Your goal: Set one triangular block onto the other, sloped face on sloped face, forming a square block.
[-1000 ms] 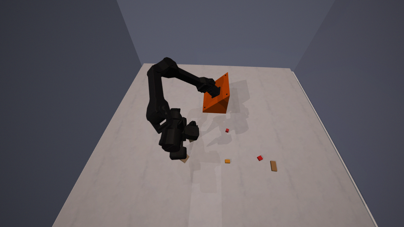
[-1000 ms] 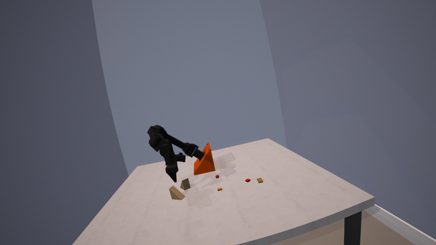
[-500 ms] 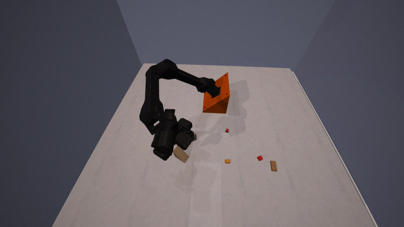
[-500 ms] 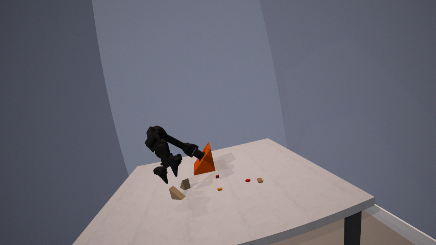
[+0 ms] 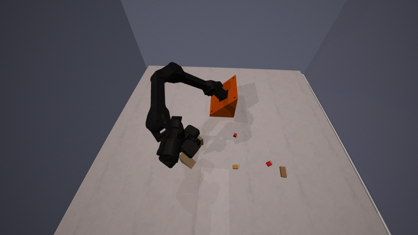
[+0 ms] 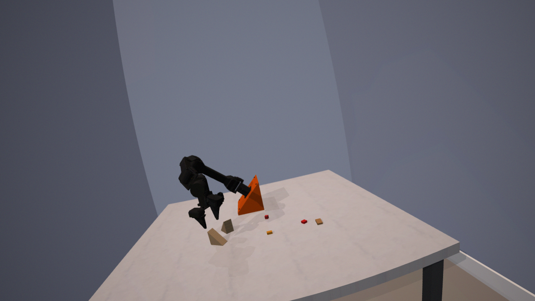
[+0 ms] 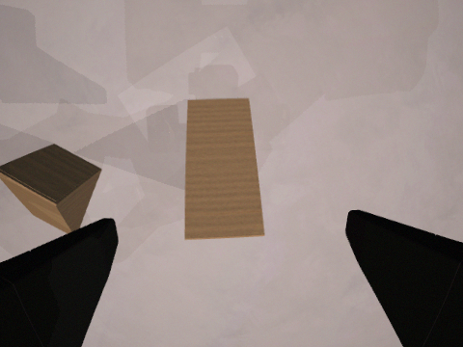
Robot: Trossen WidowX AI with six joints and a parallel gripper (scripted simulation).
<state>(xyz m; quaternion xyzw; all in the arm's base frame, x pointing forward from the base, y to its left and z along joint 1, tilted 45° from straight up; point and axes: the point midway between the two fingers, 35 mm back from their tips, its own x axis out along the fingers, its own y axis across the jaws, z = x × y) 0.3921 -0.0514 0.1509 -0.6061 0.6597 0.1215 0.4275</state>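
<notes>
Right now the triangular block is 8 cm below my gripper tip and 1 cm behind it. The rest, counted from my gripper tip: small orange piece: 24 cm to the left, 9 cm below, 1 cm behind; then flat tan piece: 47 cm to the left, 9 cm below, 2 cm behind.
</notes>
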